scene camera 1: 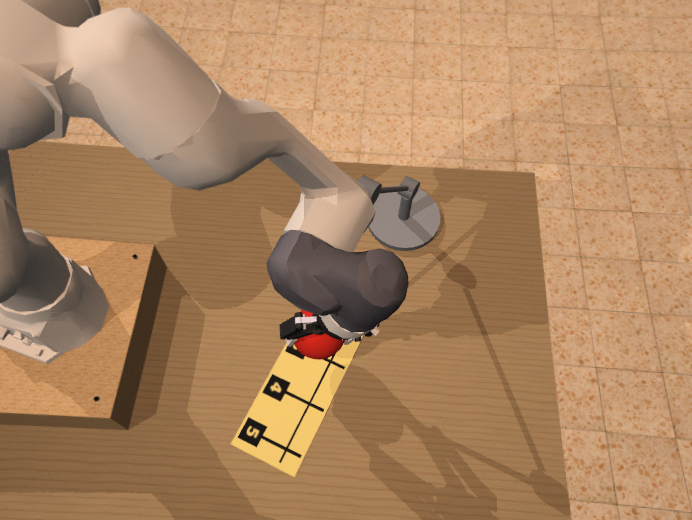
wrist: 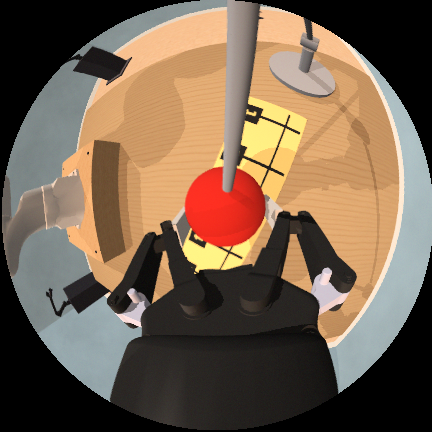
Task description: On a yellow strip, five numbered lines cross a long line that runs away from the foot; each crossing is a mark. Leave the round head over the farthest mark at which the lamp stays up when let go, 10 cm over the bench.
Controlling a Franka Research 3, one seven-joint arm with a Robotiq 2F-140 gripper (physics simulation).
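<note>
The lamp's red round head (scene camera 1: 317, 345) (wrist: 225, 212) is between the fingers of my gripper (scene camera 1: 321, 337) (wrist: 225, 208), which is shut on it. A grey lamp rod (wrist: 241, 90) runs from the head towards the top of the wrist view. The grey disc foot (scene camera 1: 416, 234) (wrist: 287, 70) stands on the bench beyond the strip's near end. The yellow strip (scene camera 1: 279, 413) (wrist: 265, 140) lies below the head. In the scene view, marks 4 and 5 show beyond the head, which partly covers line 3. In the wrist view, lines 1 and 2 show on the foot's side. The head's exact height is unclear.
The wooden bench (scene camera 1: 447, 391) (wrist: 330, 225) carries the strip and foot. A raised wooden block (scene camera 1: 125, 313) (wrist: 107, 200) bears the robot's base at the left. Dark lamp joints (scene camera 1: 410, 187) show above the foot. Black box-like objects (wrist: 100, 65) (wrist: 85, 295) show beyond the bench.
</note>
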